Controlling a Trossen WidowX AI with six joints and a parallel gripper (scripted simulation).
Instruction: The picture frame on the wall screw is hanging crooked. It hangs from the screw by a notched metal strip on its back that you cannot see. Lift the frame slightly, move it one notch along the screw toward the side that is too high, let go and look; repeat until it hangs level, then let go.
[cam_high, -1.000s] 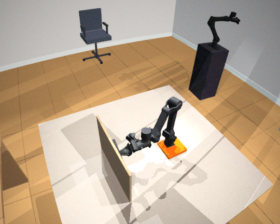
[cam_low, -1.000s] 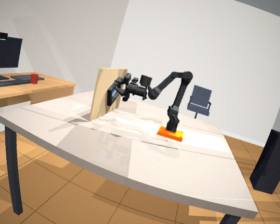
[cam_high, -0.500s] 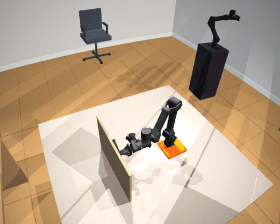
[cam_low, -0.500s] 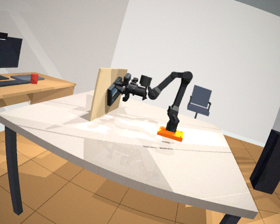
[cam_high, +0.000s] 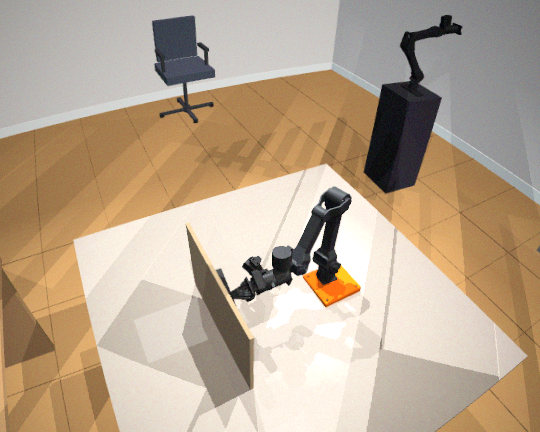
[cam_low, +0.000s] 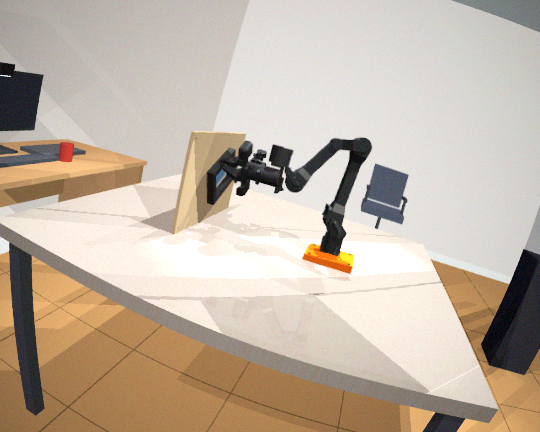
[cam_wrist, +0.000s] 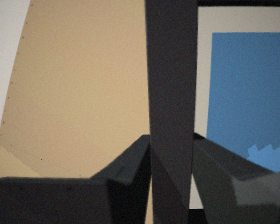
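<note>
My gripper tip is now 10 mm short of the picture frame, 30 mm to the left of it and 50 mm above it. The rest, counted from my gripper tip: wall board 20 mm ahead, 20 mm to the right, 50 mm below.
</note>
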